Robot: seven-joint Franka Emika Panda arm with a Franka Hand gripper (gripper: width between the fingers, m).
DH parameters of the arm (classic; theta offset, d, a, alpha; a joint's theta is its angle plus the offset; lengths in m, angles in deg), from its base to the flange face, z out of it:
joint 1: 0 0.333 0 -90
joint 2: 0 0 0 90
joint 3: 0 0.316 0.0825 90
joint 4: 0 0 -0.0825 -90
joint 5: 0 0.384 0 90
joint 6: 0 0 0.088 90
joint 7: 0 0.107 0 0
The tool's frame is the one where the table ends.
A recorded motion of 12 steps. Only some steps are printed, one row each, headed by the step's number.
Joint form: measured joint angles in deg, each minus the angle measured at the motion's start. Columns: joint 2, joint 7, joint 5, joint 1, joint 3, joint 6, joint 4.
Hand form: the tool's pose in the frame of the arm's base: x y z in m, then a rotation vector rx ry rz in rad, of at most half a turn. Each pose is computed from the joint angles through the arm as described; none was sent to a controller.
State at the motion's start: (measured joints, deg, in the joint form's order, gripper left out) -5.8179 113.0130 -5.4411 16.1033 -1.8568 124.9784 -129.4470
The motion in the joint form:
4: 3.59 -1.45 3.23 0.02 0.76 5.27 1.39
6: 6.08 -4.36 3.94 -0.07 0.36 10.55 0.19
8: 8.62 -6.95 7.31 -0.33 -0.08 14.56 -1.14
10: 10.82 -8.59 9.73 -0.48 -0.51 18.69 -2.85
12: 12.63 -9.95 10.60 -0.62 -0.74 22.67 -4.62
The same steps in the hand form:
4: 0.5081 0.1354 0.3942 -2.0805 2.2774 -0.0944
6: 0.5145 0.1331 0.3707 -2.1023 2.2192 -0.1025
8: 0.5171 0.1275 0.3438 -2.0799 2.2140 -0.0543
10: 0.5161 0.1210 0.3178 -2.0531 2.2195 -0.0301
12: 0.5128 0.1157 0.2953 -2.0504 2.2118 -0.0343

